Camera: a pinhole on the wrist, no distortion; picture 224 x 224 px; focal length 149.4 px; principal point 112.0 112.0 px. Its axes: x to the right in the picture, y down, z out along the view. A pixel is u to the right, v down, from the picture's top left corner.
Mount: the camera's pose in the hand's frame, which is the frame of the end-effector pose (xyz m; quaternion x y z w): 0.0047 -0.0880 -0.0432 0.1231 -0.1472 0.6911 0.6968
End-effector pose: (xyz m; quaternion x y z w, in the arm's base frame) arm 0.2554 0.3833 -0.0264 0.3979 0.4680 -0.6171 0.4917
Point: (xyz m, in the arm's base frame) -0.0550 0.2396 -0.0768
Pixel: 39.8 18.2
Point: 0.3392 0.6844 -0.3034
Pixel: behind the camera
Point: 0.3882 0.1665 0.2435
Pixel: outside the picture
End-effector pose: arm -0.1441 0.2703 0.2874 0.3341 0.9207 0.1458 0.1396
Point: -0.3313 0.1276 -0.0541
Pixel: 54.1 64.7
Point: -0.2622 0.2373 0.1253
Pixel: 108.3 22.8
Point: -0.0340 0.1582 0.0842
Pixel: 168.2 187.0
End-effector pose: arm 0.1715 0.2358 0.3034 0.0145 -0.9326 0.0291 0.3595
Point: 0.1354 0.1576 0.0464
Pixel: 186.5 200.4
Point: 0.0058 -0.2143 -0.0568
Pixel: 72.7 139.7
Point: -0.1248 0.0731 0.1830
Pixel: 146.8 46.0
